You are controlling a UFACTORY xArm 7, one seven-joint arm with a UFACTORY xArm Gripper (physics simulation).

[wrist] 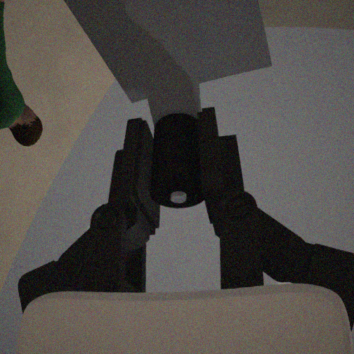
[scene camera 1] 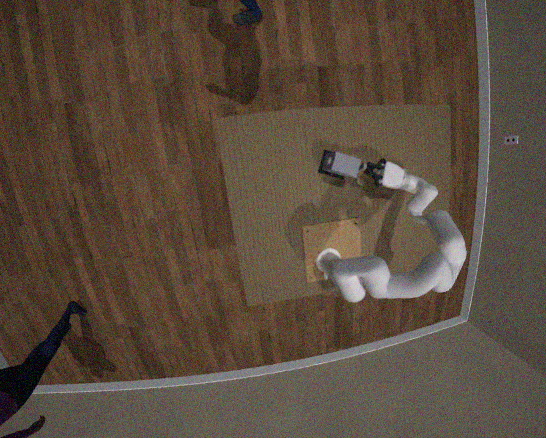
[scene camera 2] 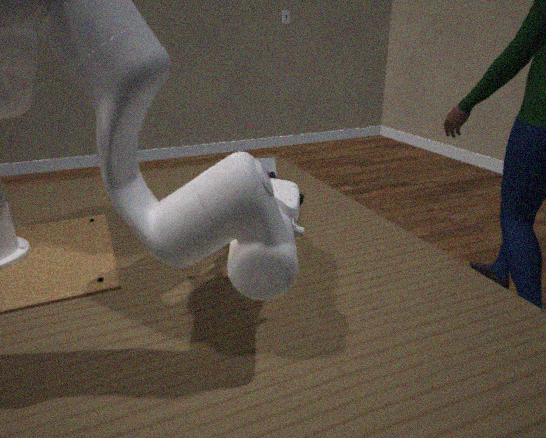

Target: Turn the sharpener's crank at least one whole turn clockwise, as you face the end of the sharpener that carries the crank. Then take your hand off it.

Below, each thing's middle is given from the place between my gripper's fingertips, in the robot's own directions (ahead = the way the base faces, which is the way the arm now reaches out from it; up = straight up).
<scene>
The sharpener (scene camera 1: 335,164) is 10 mm ahead of my hand, 70 mm to the left of it and 60 mm below it.
</scene>
